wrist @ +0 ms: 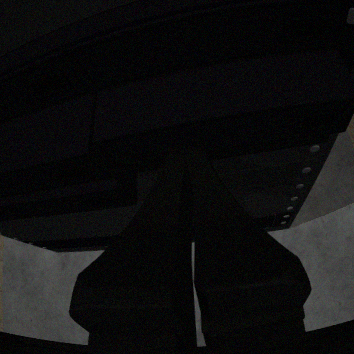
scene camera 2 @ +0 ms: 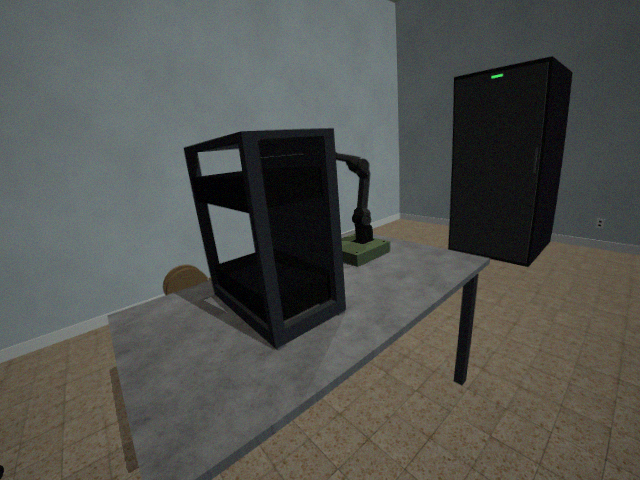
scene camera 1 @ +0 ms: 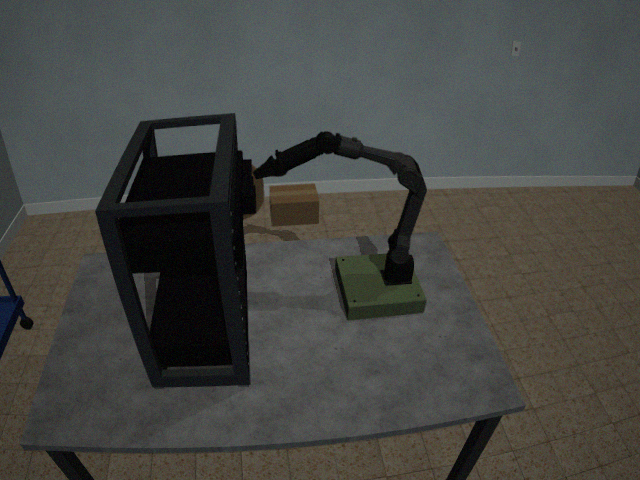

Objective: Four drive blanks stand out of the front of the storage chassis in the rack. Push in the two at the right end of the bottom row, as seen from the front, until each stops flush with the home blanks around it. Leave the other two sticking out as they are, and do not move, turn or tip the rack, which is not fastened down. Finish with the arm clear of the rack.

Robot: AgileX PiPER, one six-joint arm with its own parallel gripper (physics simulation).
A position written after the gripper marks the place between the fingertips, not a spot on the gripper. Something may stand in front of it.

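Dark storage rack [scene camera 1: 183,217], visible too at [scene camera 2: 293,204] and [wrist: 99,99]. Gripper [scene camera 1: 254,175], also at [wrist: 188,164].
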